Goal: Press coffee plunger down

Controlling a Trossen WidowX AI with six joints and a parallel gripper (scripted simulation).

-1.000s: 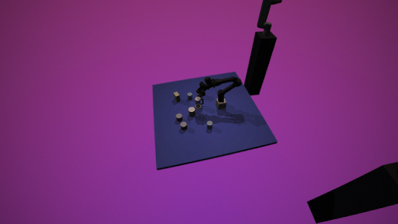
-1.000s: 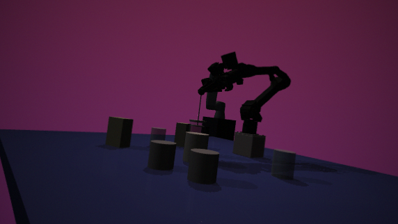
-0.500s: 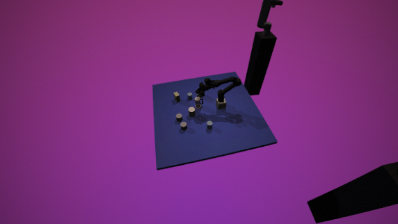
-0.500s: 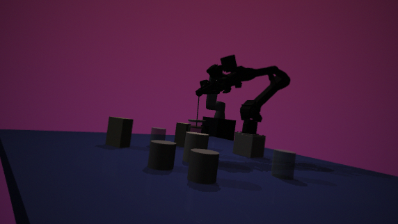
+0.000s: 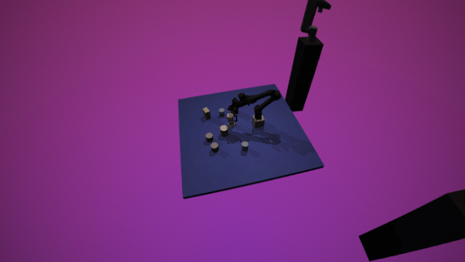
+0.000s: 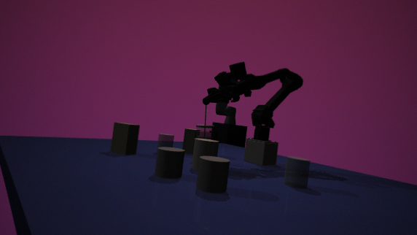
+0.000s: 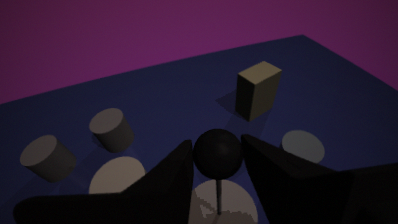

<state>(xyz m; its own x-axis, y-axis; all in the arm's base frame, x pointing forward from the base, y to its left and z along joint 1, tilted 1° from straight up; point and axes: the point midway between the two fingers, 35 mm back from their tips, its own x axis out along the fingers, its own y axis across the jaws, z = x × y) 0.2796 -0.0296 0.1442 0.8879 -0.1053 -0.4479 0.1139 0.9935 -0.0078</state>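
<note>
The coffee press is 120 mm below my gripper tip and 30 mm behind it.
</note>
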